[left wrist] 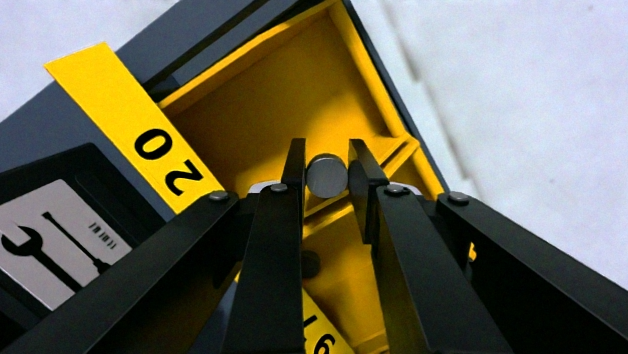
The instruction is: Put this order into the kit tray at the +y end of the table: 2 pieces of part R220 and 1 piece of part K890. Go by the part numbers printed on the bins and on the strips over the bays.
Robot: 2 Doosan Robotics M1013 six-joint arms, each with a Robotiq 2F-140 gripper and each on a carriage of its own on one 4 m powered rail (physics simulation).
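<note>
My left gripper (326, 160) is shut on a grey round part (327, 179), seen end-on between the fingertips. It hangs above the yellow bin (280, 95) whose yellow label (107, 82) shows the digits "20"; the rest of the number is hidden by the gripper. No other part shows in the visible stretch of that bin. My right gripper, the kit tray and a K890 label do not show in this view.
A neighbouring yellow bin (340, 270) holds a dark round part (310, 264); its label (327, 335) is partly hidden. A black case (145, 205) with a wrench and screwdriver picture stands at the left. A dark grey rack surface (30, 120) lies beside the bins.
</note>
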